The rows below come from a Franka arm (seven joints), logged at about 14 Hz.
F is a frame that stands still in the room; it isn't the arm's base.
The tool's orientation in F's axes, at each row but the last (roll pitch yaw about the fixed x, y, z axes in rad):
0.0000, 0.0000, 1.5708
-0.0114, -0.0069, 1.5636
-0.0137, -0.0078, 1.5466
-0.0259, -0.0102, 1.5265
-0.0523, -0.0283, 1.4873
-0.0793, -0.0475, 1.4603
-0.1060, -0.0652, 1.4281
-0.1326, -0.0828, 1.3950
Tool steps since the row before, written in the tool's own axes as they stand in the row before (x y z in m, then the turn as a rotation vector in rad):
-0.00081, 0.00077, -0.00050, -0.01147, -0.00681, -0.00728
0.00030, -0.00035, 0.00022, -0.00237, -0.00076, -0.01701
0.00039, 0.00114, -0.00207, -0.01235, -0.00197, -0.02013
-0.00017, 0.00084, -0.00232, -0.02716, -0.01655, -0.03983
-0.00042, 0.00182, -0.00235, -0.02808, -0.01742, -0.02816
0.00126, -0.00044, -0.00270, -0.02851, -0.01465, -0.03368
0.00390, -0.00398, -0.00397, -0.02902, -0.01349, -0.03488
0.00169, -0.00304, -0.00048, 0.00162, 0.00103, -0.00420
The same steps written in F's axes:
-0.00077, -0.00081, -0.00050, 0.00681, -0.01147, -0.00728
0.00035, 0.00030, 0.00023, 0.00094, -0.00226, -0.01702
-0.00110, 0.00043, -0.00208, 0.00195, -0.01224, -0.02020
-0.00079, -0.00011, -0.00234, 0.01637, -0.02751, -0.03966
-0.00172, -0.00021, -0.00245, 0.01653, -0.02878, -0.02799
0.00080, 0.00130, -0.00259, 0.01420, -0.02868, -0.03373
0.00492, 0.00346, -0.00327, 0.01312, -0.02895, -0.03508
0.00332, 0.00113, 0.00007, -0.00011, 0.00202, -0.00415

